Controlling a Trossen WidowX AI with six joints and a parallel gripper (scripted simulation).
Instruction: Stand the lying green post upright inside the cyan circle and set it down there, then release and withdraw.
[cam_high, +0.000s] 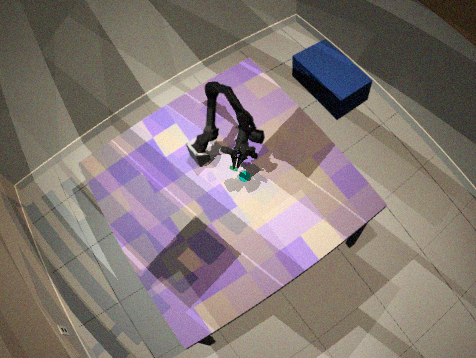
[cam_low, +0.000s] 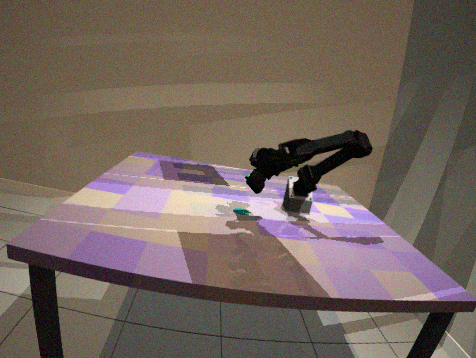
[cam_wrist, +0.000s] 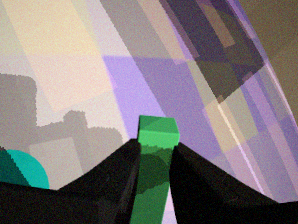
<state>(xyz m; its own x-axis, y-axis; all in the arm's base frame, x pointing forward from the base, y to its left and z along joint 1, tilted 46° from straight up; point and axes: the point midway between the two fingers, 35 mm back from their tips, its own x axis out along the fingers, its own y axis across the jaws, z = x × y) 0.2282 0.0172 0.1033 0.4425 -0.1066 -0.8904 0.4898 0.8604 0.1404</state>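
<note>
Right now my gripper tip is 120 mm above the cyan circle, 40 mm to the right of it and 10 mm short of it. From my gripper tip the other things lie so: green post (20 mm behind, 10 mm below).
</note>
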